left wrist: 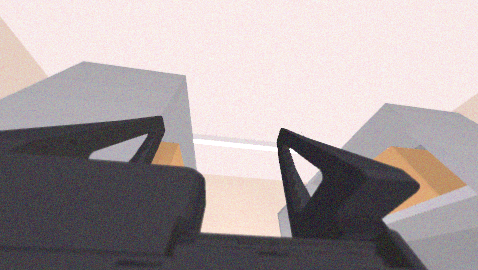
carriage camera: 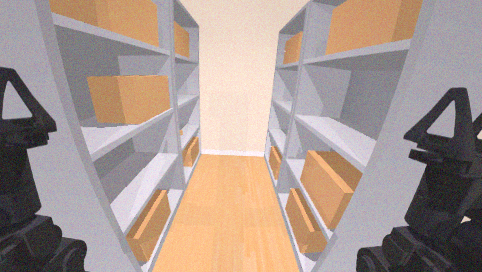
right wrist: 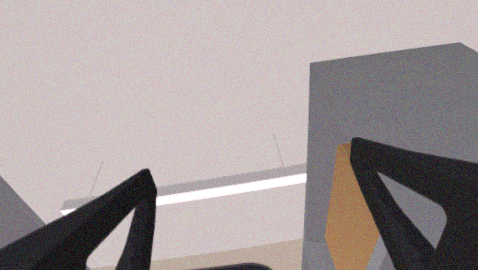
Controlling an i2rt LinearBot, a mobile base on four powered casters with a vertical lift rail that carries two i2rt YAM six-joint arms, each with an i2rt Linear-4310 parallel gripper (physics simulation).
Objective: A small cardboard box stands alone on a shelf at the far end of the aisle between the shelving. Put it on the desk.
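Places are measured from the left arm's base along level axes (x ahead, y left, z up), in centimetres.
Pixels of known places: left gripper, between the fingertips: [left wrist: 222, 129]; right gripper, between the fingertips: [right wrist: 251, 164].
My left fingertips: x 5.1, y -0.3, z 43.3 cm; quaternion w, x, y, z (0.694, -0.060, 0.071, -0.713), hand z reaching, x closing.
Behind a point stands the place of what it marks.
A tiny orange-brown piece [carriage camera: 181, 132] @[x 166.6, y 35.1, z -28.2 cm] shows at the edge of a low shelf in the far left shelving. It may be the small cardboard box, but it is mostly hidden behind the upright and too small to tell. The desk does not show in these views. My left gripper [left wrist: 222, 129] @[x 5.1, y -0.3, z 43.3 cm] is open and empty; part of it shows at the left edge of the carriage view. My right gripper [right wrist: 251, 164] @[x 3.7, y -63.1, z 44.1 cm] is open and empty, at the right edge of the carriage view. Both are at the near end of the aisle, far from that piece.
Grey shelving stands on both sides, with a left end panel [carriage camera: 37, 55] @[x 30.3, y 25.4, z 47.6 cm] and a right end panel [carriage camera: 440, 60] @[x 30.3, y -94.0, z 54.2 cm] close to the arms. Larger boxes, such as one at left [carriage camera: 145, 97] @[x 80.6, y 23.8, z 28.1 cm] and one at right [carriage camera: 327, 185] @[x 53.1, y -86.9, z -11.3 cm], sit on shelves. The wood floor [carriage camera: 227, 215] @[x 93.3, y -29.2, z -85.3 cm] runs to the wall [carriage camera: 232, 80] @[x 216.9, y -25.7, z 36.2 cm].
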